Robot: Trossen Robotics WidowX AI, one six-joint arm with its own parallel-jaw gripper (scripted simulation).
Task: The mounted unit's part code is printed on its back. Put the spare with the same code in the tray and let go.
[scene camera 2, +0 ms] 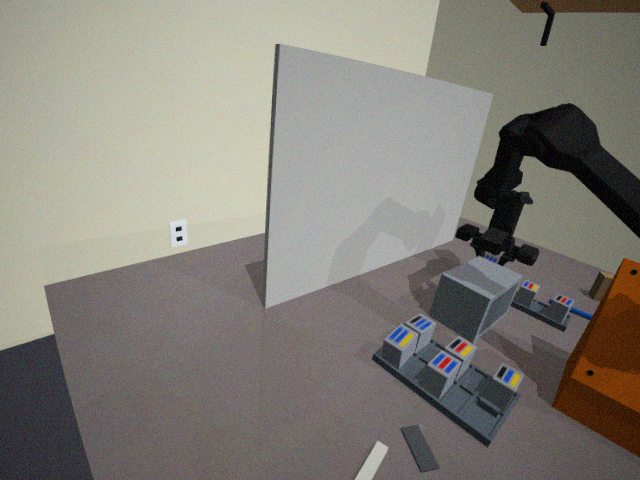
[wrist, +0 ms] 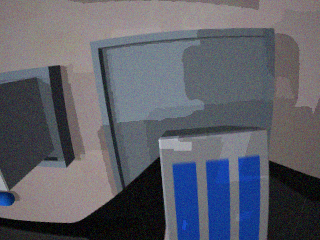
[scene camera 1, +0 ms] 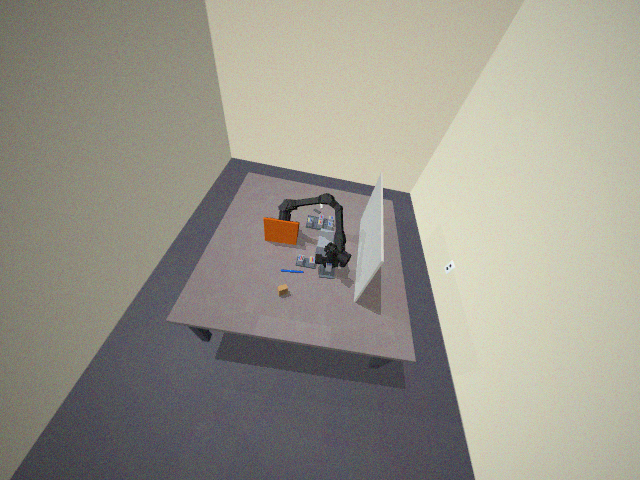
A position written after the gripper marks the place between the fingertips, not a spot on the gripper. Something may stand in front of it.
Note:
The gripper (scene camera 2: pixel 485 273) carries a grey spare. Further things: a tray (wrist: pixel 147 84) and a tall panel (scene camera 1: pixel 370 257).
The gripper shows as well in the wrist view (wrist: pixel 200 162).

